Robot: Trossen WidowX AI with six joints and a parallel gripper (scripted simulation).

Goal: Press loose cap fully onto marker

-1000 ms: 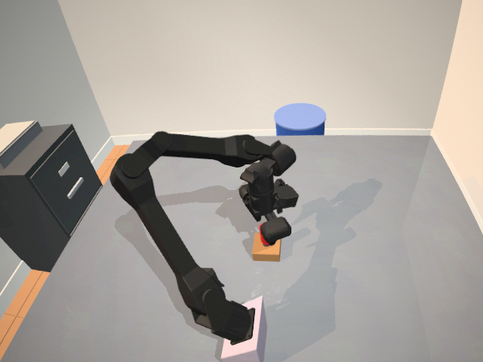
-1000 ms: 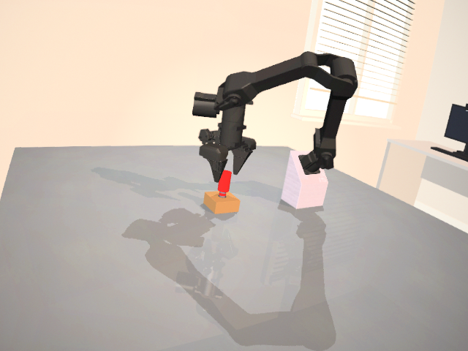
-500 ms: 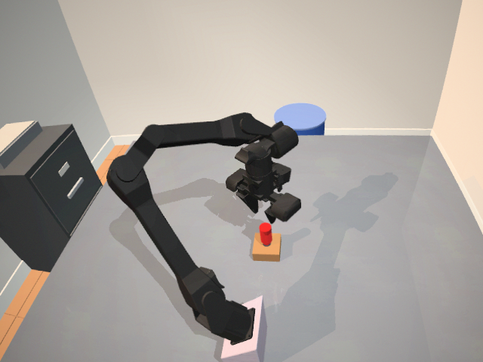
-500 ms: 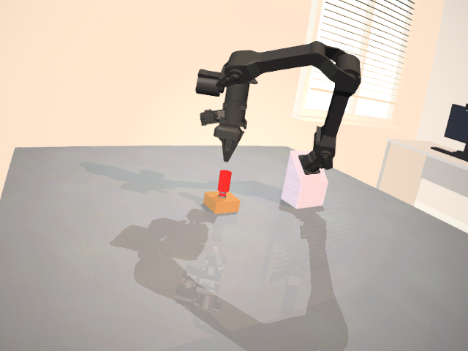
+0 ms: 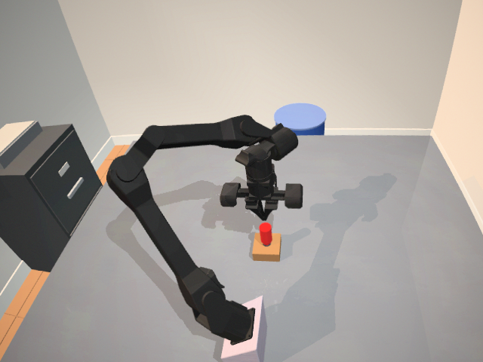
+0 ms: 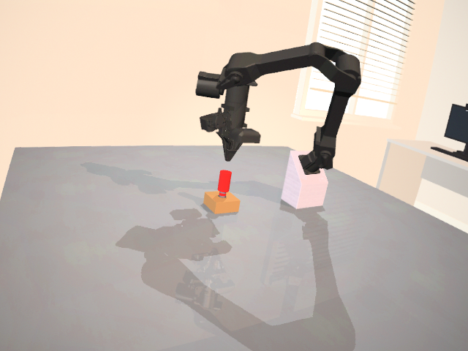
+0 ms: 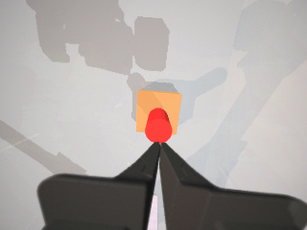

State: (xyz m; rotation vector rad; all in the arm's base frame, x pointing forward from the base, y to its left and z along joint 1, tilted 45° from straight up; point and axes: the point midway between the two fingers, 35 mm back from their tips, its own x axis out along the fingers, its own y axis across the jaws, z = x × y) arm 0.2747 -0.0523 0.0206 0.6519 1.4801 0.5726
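My gripper tip is now 60 mm above the red cap.
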